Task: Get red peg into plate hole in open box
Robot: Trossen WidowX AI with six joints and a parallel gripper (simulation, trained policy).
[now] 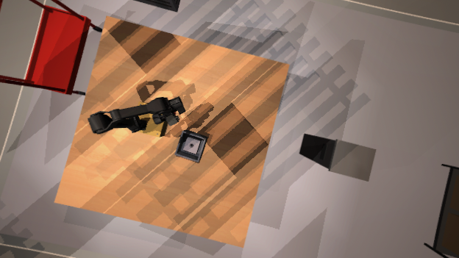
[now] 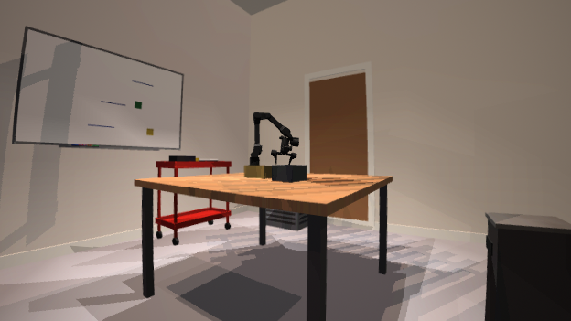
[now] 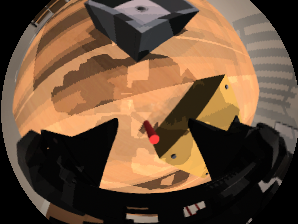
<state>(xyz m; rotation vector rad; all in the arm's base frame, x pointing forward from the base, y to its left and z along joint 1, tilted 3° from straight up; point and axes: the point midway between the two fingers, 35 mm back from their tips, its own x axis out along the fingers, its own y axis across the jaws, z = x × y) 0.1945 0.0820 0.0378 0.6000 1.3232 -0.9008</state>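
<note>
Now: gripper tip 5 cm above the red peg, 2 cm to the right of it and 2 cm past it. The rest, counted from my gripper tip: dark box 17 cm to the right, 14 cm ahead, 6 cm below; then pale plate 17 cm to the right, 14 cm ahead, 4 cm below.
</note>
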